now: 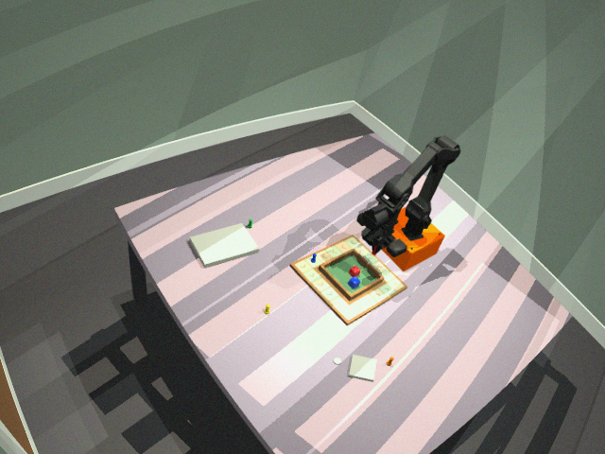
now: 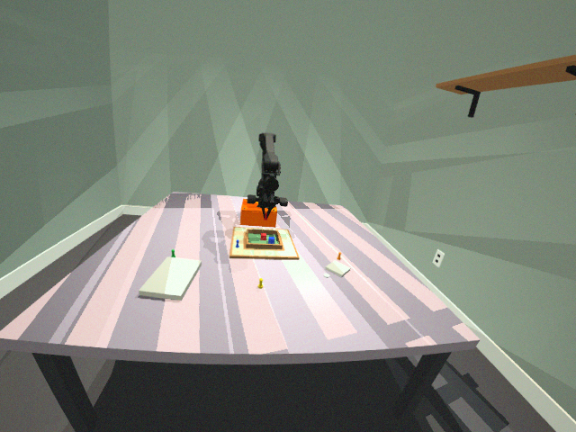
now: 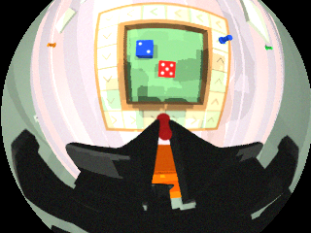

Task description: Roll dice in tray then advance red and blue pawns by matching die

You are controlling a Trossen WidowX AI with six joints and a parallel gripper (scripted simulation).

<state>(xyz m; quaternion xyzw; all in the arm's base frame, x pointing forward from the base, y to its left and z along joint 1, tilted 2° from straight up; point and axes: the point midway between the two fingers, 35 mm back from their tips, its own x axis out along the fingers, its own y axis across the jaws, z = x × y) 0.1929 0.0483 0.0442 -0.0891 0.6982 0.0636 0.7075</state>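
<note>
My gripper tip is 170 mm short of the blue pawn, 90 mm to the left of it and 70 mm above it. From my gripper tip the other things lie so: orange pawn 360 mm to the left, 110 mm ahead, 80 mm below; red pawn 10 mm above; yellow pawn 390 mm ahead, 80 mm below, 60 mm to the left.
</note>
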